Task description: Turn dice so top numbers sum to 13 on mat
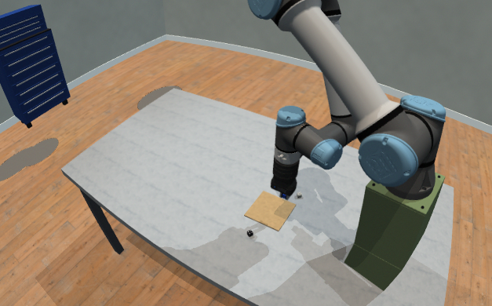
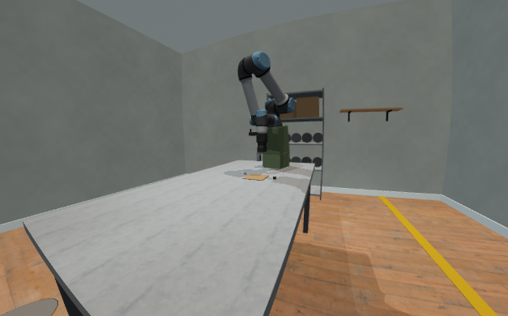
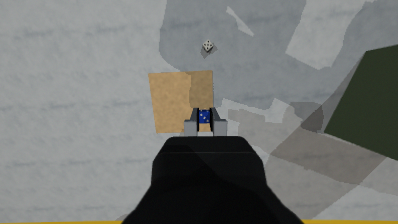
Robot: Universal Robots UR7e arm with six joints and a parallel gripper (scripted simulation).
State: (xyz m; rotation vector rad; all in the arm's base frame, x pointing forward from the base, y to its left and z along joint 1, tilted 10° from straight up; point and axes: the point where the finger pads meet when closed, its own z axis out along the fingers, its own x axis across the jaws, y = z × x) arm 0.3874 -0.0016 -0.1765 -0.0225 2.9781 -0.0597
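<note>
Now: the tan mat 120 mm below my hand and 50 mm ahead of it. Also, from my hand: blue die: 10 mm below; black die: 130 mm to the left, 120 mm below, 50 mm ahead; white die: 120 mm to the right, 120 mm below, 10 mm behind.
</note>
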